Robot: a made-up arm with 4 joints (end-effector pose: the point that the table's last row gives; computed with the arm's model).
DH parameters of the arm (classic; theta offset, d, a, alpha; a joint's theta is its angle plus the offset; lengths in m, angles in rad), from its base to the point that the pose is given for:
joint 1: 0 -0.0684 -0.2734 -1.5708
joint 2: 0 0.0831 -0.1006 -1.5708
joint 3: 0 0.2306 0.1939 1.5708
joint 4: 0 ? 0.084 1.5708
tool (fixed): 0 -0.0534 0 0
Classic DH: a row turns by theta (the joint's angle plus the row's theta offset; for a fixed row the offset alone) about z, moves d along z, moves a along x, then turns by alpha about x.
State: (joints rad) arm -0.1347 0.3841 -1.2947 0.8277
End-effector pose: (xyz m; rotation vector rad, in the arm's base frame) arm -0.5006 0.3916 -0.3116 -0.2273 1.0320 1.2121
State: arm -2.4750 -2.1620 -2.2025 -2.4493
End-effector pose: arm 0.0823 -0.1141 -0.2406 -0.6055 -0.5066 1.2648
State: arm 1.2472 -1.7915 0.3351 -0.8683
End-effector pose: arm -0.1409 -0.0836 0.1841 1.6625 -1.9697 0.0434
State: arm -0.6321 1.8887 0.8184 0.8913
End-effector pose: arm -0.4948 0.3864 -0.0903 0.3038 2.7955 -1.1688
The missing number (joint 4, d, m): 0.1259
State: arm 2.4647 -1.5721 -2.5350 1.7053
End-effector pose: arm -0.0598 -0.0207 -0.3469 -0.9568 -2.5471 0.7417
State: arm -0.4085 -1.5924 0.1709 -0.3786
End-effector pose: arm 0.0362 0.1560 0.1452 -0.2890 -1.9694 -0.4314
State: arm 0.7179 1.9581 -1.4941 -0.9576
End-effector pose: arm -0.5307 0.0381 0.1935 1.1906 1.3268 0.6974
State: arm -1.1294 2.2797 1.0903 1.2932
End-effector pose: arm -0.2519 0.5201 0.0774 -0.6064 -2.1183 0.7287
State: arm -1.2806 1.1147 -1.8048 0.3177
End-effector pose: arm 0.0983 0.7328 0.0499 1.0426 0.3088 0.6435
